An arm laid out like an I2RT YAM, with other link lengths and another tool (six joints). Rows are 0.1 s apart.
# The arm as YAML. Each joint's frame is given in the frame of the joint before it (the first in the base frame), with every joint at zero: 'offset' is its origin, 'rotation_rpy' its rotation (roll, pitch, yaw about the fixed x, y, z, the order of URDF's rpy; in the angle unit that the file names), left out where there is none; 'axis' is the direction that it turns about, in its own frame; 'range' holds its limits. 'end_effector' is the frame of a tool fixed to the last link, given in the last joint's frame.
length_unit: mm
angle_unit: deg
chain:
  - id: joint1
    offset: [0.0, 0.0, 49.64]
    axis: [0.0, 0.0, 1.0]
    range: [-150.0, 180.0]
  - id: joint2
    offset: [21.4, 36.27, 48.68]
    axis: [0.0, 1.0, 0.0]
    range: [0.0, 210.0]
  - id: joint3
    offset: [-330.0, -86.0, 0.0]
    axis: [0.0, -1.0, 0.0]
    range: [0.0, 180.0]
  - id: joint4
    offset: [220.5, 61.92, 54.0]
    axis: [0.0, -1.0, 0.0]
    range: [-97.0, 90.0]
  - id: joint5
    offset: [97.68, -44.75, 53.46]
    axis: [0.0, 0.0, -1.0]
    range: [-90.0, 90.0]
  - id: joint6
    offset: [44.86, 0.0, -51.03]
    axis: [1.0, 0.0, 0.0]
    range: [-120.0, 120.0]
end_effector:
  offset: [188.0, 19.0, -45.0]
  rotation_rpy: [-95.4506, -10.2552, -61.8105]
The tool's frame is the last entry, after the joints.
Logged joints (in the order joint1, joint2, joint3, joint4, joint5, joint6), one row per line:
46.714, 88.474, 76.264, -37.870, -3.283, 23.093
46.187, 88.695, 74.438, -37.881, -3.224, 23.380
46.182, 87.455, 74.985, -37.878, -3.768, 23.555
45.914, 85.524, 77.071, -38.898, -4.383, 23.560
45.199, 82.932, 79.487, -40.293, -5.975, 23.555
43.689, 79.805, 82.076, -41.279, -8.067, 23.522
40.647, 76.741, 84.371, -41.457, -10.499, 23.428
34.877, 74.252, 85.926, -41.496, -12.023, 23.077
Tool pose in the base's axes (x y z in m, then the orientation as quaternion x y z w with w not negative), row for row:
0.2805, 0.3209, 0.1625, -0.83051, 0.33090, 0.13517, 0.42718
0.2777, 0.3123, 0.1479, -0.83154, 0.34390, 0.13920, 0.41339
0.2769, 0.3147, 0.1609, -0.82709, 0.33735, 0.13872, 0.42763
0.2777, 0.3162, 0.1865, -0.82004, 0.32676, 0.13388, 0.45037
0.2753, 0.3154, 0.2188, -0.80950, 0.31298, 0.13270, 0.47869
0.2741, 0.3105, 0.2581, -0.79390, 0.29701, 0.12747, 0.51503
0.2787, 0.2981, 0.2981, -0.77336, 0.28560, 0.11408, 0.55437
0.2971, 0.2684, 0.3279, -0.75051, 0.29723, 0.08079, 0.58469
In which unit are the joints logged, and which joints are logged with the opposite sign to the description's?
The joints are logged in degrees. Opposite sign: none.
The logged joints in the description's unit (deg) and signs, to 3 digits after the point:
46.714, 88.474, 76.264, -37.870, -3.283, 23.093
46.187, 88.695, 74.438, -37.881, -3.224, 23.380
46.182, 87.455, 74.985, -37.878, -3.768, 23.555
45.914, 85.524, 77.071, -38.898, -4.383, 23.560
45.199, 82.932, 79.487, -40.293, -5.975, 23.555
43.689, 79.805, 82.076, -41.279, -8.067, 23.522
40.647, 76.741, 84.371, -41.457, -10.499, 23.428
34.877, 74.252, 85.926, -41.496, -12.023, 23.077

